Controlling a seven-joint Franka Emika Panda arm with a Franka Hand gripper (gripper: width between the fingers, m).
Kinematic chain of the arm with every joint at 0, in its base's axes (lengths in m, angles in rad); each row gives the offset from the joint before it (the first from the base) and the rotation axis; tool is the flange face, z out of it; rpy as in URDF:
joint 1: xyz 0 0 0.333 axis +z
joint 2: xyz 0 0 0 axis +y
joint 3: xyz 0 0 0.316 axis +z
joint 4: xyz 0.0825 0 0 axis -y
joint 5: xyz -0.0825 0 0.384 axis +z
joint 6: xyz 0 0 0 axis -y
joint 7: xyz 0.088 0 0 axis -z
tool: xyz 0 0 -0.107 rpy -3.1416 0 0
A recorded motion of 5 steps. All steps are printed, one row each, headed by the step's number.
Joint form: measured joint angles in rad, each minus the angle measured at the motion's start. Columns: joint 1, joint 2, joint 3, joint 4, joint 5, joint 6, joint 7.
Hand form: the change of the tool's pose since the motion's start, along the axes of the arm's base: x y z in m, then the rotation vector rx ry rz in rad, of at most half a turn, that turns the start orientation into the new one. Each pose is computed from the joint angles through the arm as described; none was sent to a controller.
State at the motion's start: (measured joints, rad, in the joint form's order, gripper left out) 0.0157 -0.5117 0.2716 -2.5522 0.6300 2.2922 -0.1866
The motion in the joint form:
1: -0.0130 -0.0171 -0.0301 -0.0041 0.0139 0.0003 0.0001
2: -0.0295 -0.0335 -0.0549 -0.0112 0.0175 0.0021 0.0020
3: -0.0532 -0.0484 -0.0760 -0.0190 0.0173 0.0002 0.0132
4: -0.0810 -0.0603 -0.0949 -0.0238 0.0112 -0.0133 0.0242
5: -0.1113 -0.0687 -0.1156 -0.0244 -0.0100 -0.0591 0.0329
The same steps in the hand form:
1: 0.0020 -0.0175 0.0067 0.0264 -0.0112 -0.0462
2: 0.0028 -0.0348 0.0113 0.0411 -0.0213 -0.0888
3: 0.0030 -0.0533 0.0142 0.0533 -0.0231 -0.1402
4: 0.0025 -0.0715 0.0160 0.0612 -0.0155 -0.1855
5: 0.0000 -0.0892 0.0153 0.0607 0.0180 -0.2119

